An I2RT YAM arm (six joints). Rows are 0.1 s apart.
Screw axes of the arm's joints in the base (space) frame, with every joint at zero. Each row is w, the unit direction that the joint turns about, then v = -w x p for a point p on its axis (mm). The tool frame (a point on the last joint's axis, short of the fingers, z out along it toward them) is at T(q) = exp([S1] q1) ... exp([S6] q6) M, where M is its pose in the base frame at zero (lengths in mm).
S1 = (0, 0, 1, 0, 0, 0)
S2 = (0, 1, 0, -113.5, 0, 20)
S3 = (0, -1, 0, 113.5, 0, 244)
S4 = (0, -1, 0, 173.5, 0, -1)
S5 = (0, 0, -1, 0, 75, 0)
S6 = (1, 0, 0, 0, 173.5, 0)
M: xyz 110.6 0 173.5 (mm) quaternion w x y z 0.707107 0 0.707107 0
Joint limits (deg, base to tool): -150..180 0..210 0..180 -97..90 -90..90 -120..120
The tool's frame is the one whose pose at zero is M.
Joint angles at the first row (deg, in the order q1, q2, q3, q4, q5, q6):
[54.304, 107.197, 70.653, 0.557, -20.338, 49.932]
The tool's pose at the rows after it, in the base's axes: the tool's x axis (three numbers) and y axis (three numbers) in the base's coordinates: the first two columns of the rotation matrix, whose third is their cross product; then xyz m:
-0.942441 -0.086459 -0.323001 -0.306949 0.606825 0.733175 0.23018 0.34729 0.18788
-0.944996 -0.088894 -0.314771 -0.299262 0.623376 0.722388 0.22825 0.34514 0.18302
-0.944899 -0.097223 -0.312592 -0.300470 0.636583 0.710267 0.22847 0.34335 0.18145
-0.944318 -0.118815 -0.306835 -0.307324 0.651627 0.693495 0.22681 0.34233 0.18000
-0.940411 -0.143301 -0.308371 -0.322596 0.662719 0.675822 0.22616 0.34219 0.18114
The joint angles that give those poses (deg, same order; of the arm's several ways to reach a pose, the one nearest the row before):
[54.762, 108.859, 70.019, -0.820, -20.338, 50.151]
[54.849, 108.858, 69.254, -1.279, -19.836, 50.085]
[54.697, 108.858, 69.275, -2.459, -19.638, 49.386]
[54.806, 108.859, 69.517, -4.449, -19.617, 48.293]
[54.872, 108.859, 70.304, -6.722, -19.573, 46.785]

